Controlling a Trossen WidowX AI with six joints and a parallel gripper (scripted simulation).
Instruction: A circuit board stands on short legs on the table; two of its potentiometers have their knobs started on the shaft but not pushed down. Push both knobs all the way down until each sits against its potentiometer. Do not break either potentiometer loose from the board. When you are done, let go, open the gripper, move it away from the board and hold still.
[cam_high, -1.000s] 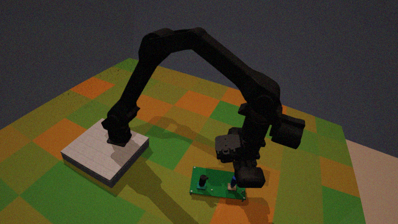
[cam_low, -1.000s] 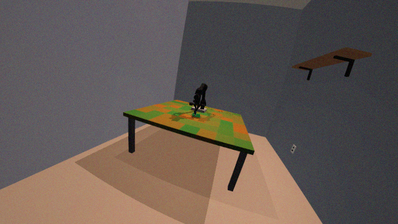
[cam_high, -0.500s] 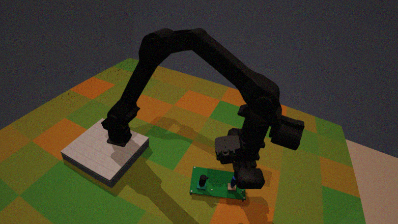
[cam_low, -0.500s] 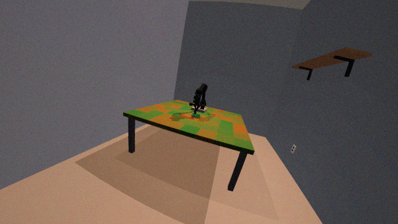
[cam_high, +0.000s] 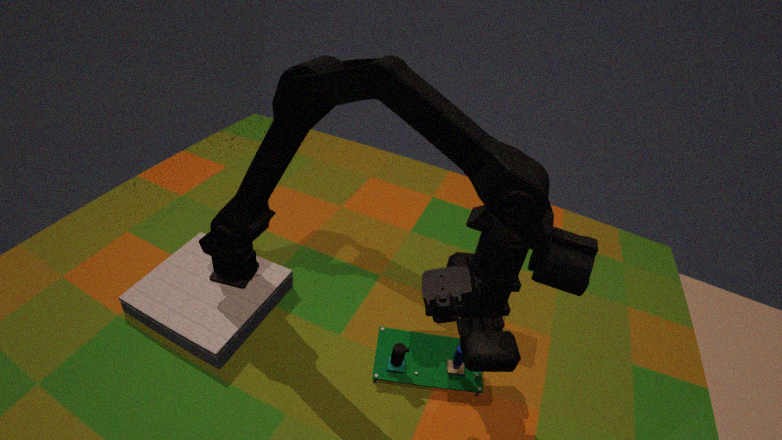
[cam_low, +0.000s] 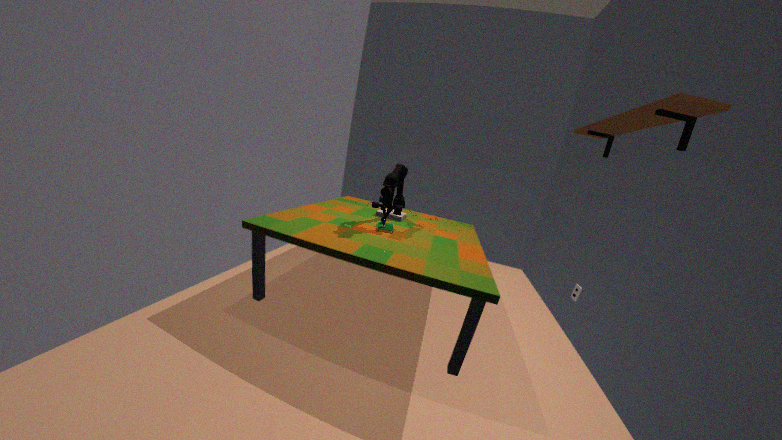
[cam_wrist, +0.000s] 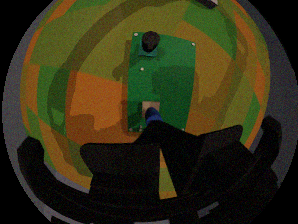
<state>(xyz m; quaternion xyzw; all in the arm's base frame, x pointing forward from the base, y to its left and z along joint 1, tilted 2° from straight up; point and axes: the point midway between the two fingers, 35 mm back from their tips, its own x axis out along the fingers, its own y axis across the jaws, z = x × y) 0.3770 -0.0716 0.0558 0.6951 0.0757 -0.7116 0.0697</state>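
Now: the blue knob 10 mm below my gripper tip. Also, from my gripper tip: black knob 90 mm behind, 20 mm to the right, 20 mm below.
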